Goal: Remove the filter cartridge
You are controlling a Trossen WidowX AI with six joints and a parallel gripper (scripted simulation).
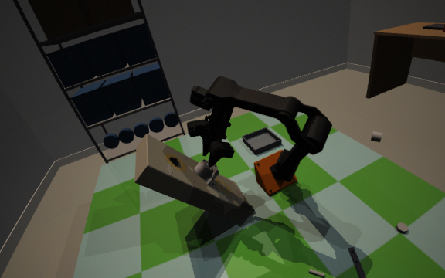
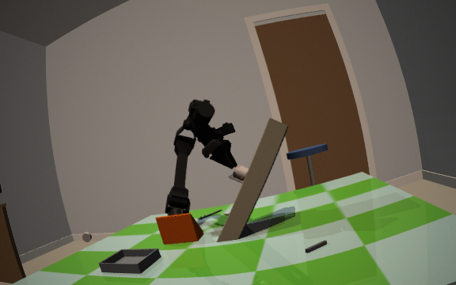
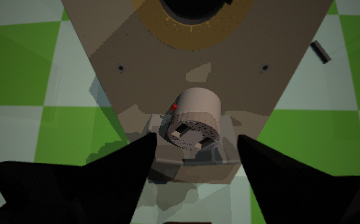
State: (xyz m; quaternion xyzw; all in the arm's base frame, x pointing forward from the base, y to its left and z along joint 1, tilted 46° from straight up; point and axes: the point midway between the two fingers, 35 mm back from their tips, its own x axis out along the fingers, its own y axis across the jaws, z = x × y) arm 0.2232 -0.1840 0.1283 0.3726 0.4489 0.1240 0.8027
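Now: the round filter cartridge 1 cm ahead of my gripper tip and 2 cm below it. Also, from my gripper tip: dark tray: 36 cm behind, 23 cm to the right, 22 cm below; grey bracket: 1 cm ahead, 6 cm below; tan service panel: 6 cm ahead, 4 cm below.
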